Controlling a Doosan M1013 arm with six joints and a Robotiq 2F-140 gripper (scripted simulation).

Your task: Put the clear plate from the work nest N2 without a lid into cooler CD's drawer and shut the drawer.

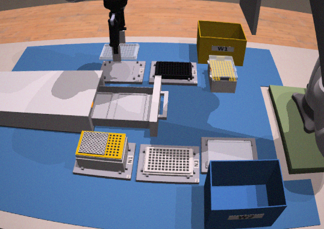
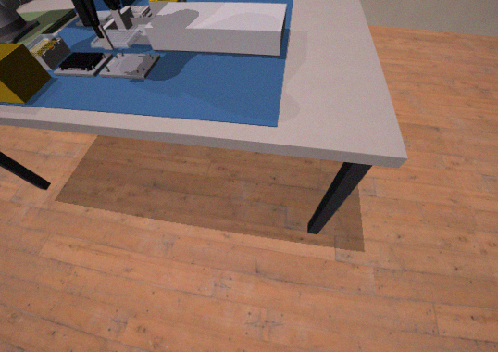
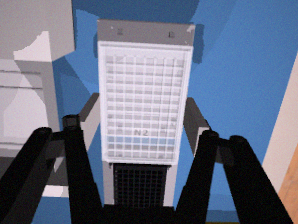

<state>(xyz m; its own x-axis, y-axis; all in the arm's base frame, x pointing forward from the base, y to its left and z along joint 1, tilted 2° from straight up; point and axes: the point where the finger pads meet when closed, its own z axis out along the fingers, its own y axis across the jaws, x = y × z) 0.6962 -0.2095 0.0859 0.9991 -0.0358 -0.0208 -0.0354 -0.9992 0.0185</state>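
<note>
Right now my hand is 1 cm past the drawer, 19 cm to the right of it and 9 cm above it. The rest, counted from my hand: clear plate: 2 cm below; then N2 label: 7 cm behind, 10 cm below; then work nest N2: 11 cm below.
</note>
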